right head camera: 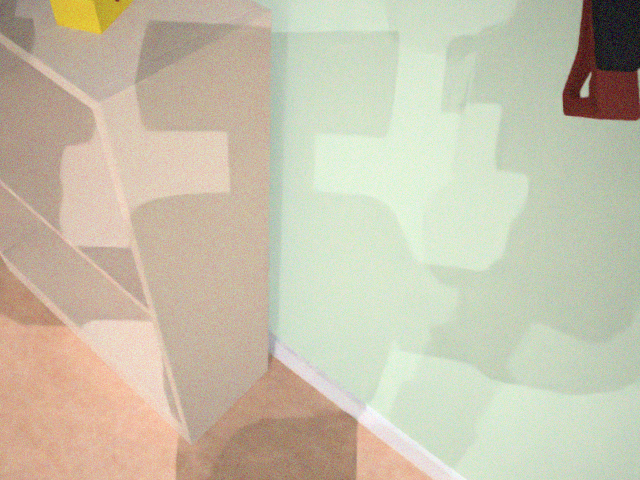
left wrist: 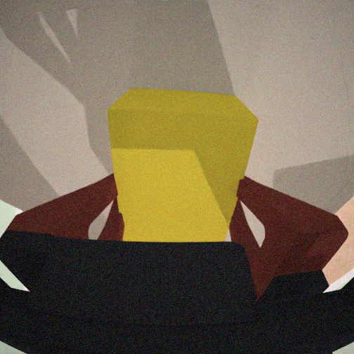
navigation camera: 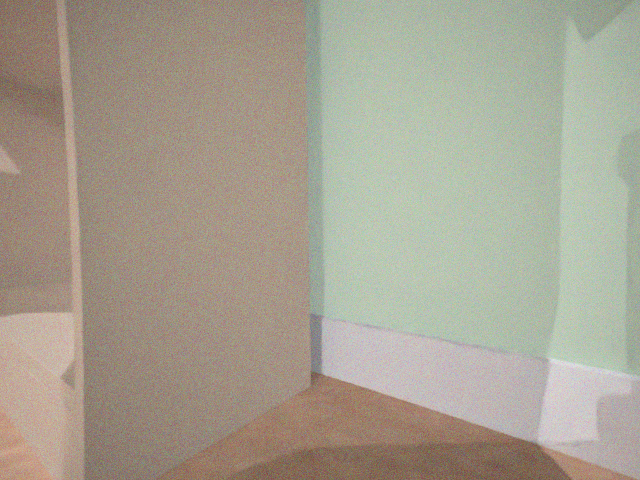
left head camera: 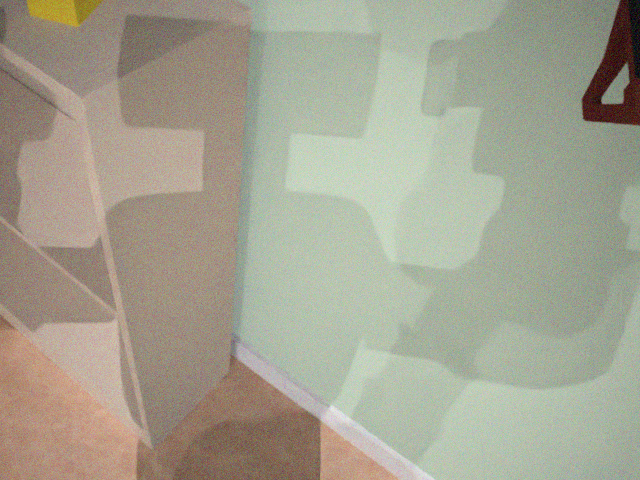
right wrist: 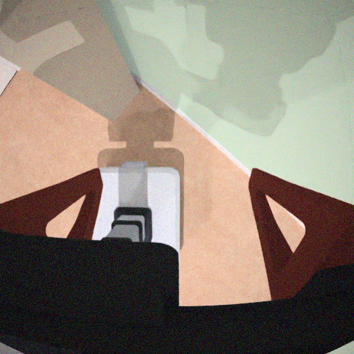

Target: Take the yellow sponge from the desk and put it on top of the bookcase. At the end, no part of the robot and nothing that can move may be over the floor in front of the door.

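Frame: origin at the left arm's base, x ahead, y left, z up, level; metres.
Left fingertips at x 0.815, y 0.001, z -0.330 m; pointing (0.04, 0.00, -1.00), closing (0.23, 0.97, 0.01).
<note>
A point is followed by its place in that frame.
The yellow sponge [left head camera: 62, 10] @(x 0.761, y 0.002, z -0.332 m) [right head camera: 90, 16] @(x 0.759, y -0.005, z -0.327 m) [left wrist: 175, 125] is between the fingers of my left gripper [left wrist: 176, 176], which is shut on it. In both head views the sponge shows at the top left, in front of the top of the pale bookcase [left head camera: 170, 248] @(x 0.702, y -0.111, z -0.710 m) [right head camera: 201, 248] @(x 0.706, y -0.114, z -0.715 m) [right wrist: 85, 82] [navigation camera: 191, 206] @(x 0.694, y -0.103, z -1.154 m). In the left wrist view a pale, shadowed surface lies beyond the sponge; the height of any gap cannot be told. My right gripper [right wrist: 175, 176] is open and empty, over the floor near the wall. The desk and the door do not show.
A green wall [left head camera: 330, 232] @(x 0.768, y -0.387, z -0.736 m) [right head camera: 361, 232] @(x 0.765, y -0.390, z -0.732 m) [right wrist: 300, 150] [navigation camera: 439, 180] @(x 0.766, y -0.389, z -1.120 m) with a white skirting board [navigation camera: 423, 382] @(x 0.767, y -0.367, z -1.379 m) [left head camera: 361, 428] @(x 0.630, y -0.546, z -1.320 m) stands right of the bookcase. Orange-brown floor [right wrist: 215, 260] [navigation camera: 330, 413] @(x 0.758, y -0.246, z -1.410 m) lies below. A white, rounded base part [right wrist: 165, 200] shows below my right gripper.
</note>
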